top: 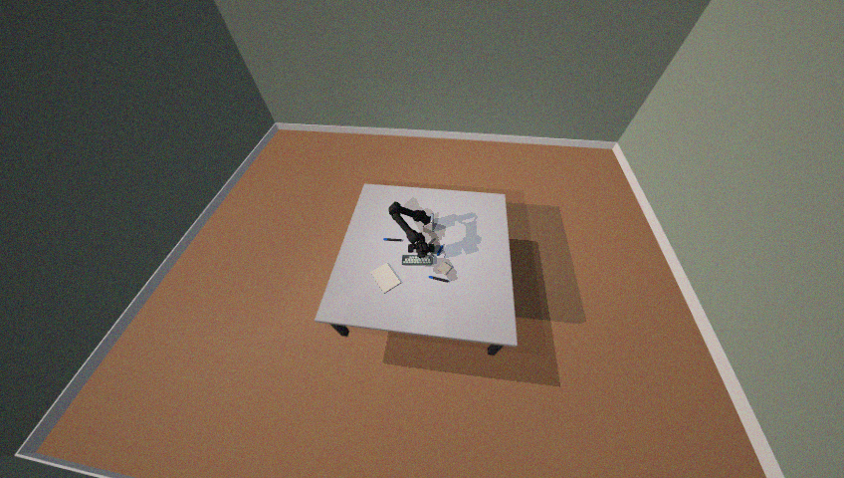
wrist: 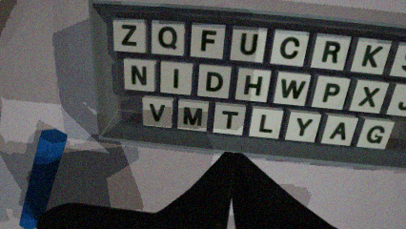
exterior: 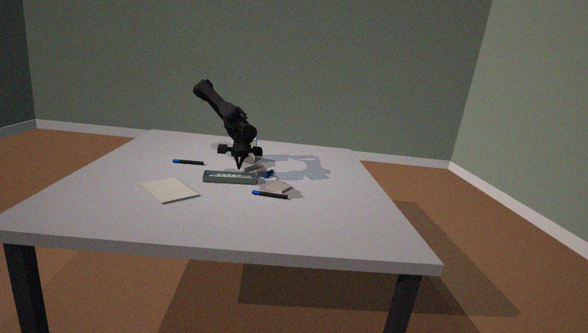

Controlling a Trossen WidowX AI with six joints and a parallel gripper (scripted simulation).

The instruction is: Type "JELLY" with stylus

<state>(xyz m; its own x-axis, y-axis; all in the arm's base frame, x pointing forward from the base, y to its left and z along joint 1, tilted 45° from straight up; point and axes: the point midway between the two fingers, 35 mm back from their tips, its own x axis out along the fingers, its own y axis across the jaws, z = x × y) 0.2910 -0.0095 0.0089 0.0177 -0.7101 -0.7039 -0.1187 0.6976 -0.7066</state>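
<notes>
Now: gripper tip 100 mm past the stylus, 140 mm to the right of it and 30 mm above it. From my gripper tip the other things lie so: beige notepad 200 mm ahead, 240 mm to the right, 40 mm below; white cylinder 130 mm behind, 40 mm to the left, 30 mm below.
</notes>
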